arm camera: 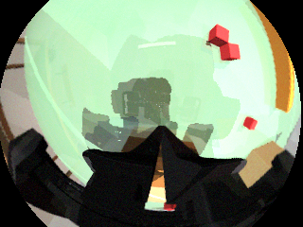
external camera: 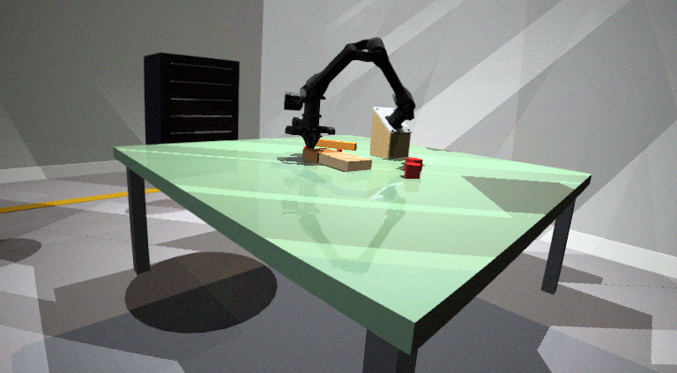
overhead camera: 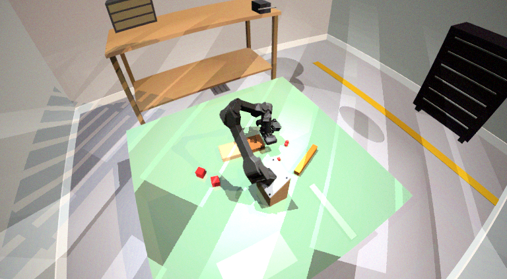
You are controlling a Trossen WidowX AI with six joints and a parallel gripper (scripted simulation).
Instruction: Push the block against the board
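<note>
The orange square block is 1 cm ahead of my gripper tip, 7 cm to the left of it and 1 cm above it. From my gripper tip the other things lie so: long bar 24 cm behind, 11 cm to the right, 1 cm above; then tan board 4 cm ahead, 20 cm to the left, 1 cm above.
</note>
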